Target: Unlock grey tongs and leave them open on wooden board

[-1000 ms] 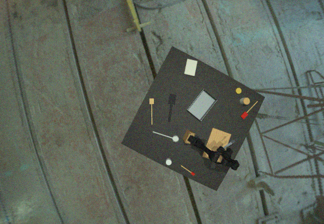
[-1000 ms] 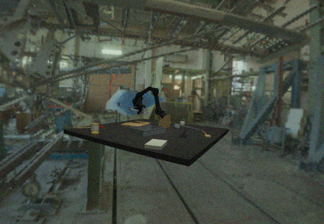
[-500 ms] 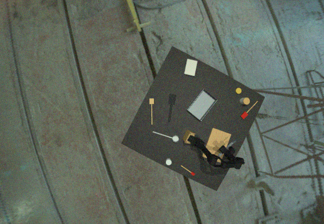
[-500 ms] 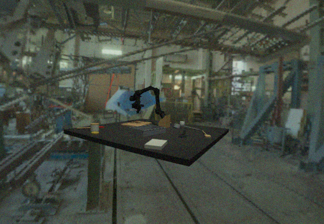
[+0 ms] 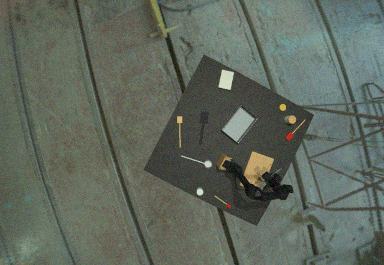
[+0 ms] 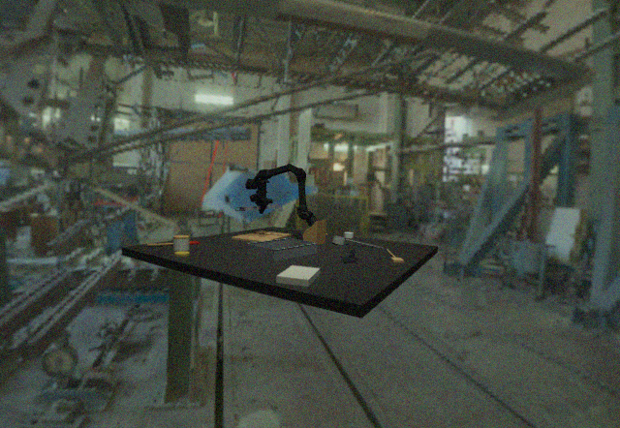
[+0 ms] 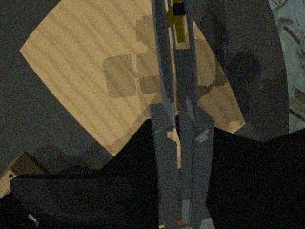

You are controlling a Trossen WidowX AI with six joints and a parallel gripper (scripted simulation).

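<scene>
The wooden board lies 2 cm to the left of my gripper tip and 15 cm below it. Round my gripper tip: red spatula: 54 cm ahead, 10 cm to the right, 15 cm below; then roasting tin: 29 cm ahead, 44 cm to the left, 13 cm below; then white cylinder: 46 cm behind, 40 cm to the left, 14 cm below.
</scene>
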